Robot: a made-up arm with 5 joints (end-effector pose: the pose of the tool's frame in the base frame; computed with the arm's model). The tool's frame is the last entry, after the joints.
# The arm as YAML. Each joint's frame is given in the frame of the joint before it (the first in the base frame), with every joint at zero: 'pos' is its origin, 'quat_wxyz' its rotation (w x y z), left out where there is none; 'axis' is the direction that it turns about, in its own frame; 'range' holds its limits. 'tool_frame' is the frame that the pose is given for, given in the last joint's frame.
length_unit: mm
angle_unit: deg
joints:
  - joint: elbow
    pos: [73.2, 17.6, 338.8]
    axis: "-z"
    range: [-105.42, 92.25]
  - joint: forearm
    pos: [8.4, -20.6, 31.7]
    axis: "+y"
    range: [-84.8, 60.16]
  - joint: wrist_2
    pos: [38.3, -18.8, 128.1]
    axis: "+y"
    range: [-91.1, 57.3]
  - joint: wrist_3
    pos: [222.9, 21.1, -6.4]
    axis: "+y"
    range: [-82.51, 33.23]
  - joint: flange
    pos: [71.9, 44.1, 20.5]
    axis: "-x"
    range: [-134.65, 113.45]
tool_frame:
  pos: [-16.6, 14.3, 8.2]
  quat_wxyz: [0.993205, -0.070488, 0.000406, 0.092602]
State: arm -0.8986 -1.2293 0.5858 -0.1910 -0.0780
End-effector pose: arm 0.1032 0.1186 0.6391 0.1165 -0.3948 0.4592 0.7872
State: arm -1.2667 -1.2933 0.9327 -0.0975 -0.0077
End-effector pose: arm 0.0779 0.1664 0.5654 0.0642 -0.2326 0.6331 0.7355
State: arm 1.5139 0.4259 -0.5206 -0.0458 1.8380
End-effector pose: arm 0.1243 -0.3529 0.4983 -0.5822 0.5985 -0.3799 0.3982
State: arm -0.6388 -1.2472 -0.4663 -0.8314 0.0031
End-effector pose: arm -0.1017 -0.0623 0.6765 0.1939 -0.9355 0.0523 0.2907
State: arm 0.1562 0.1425 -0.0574 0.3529 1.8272
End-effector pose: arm 0.4118 -0.0053 0.4472 -0.7800 0.2531 0.1937 0.5386
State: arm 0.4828 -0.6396 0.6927 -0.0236 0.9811
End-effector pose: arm 0.3051 -0.0582 0.4895 -0.5000 0.1812 -0.1146 0.8391
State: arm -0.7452 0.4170 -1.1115 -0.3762 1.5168
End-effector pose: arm 0.2637 0.2407 0.6616 -0.5151 -0.5106 -0.0728 0.6845
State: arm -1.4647 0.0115 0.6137 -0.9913 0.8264
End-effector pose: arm 0.0606 0.2917 0.3968 -0.2677 -0.4068 0.5832 0.6502
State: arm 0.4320 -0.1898 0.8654 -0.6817 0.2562
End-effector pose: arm 0.3149 -0.0479 0.3843 -0.1905 0.0513 -0.1201 0.9730
